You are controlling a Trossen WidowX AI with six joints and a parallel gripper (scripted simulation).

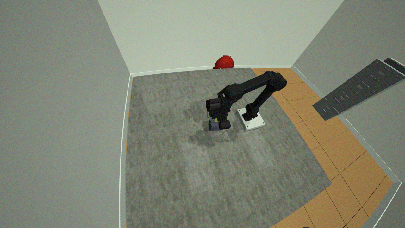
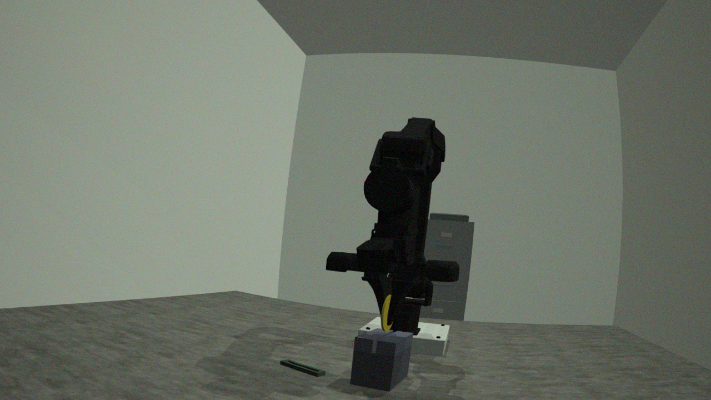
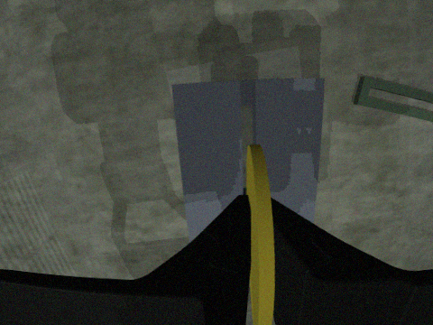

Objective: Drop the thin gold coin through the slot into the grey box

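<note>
My gripper tip is now 2 cm below the gold coin.
</note>
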